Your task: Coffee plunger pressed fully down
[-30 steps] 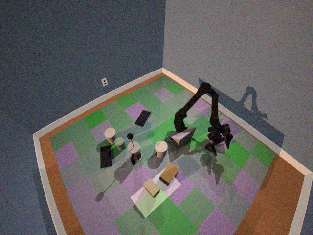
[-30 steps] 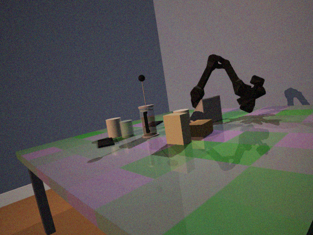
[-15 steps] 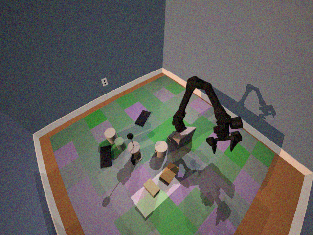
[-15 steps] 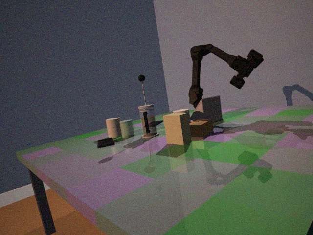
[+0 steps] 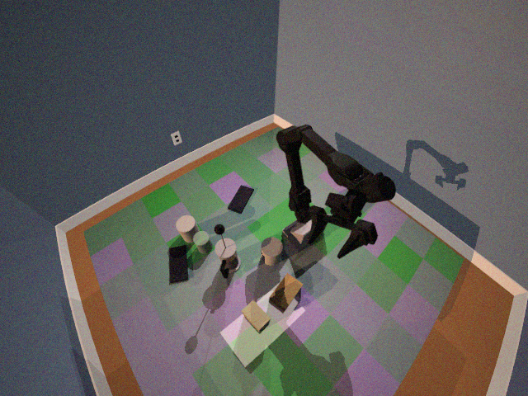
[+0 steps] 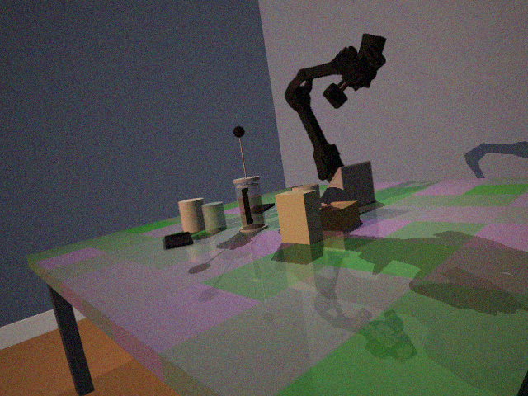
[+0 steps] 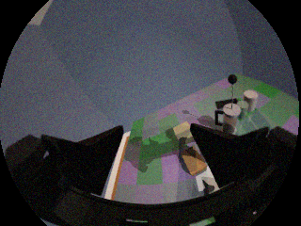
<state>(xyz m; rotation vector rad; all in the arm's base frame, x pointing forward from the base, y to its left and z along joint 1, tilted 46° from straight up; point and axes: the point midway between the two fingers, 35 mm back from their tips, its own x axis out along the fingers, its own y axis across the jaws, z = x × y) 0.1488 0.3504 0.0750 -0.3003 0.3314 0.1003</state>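
The coffee press is 22 cm to the right of my gripper tip, 21 cm below it and 18 cm ahead of it. The rest, counted from my gripper tip: brown box: 32 cm below, 6 cm ahead, 1 cm to the right.
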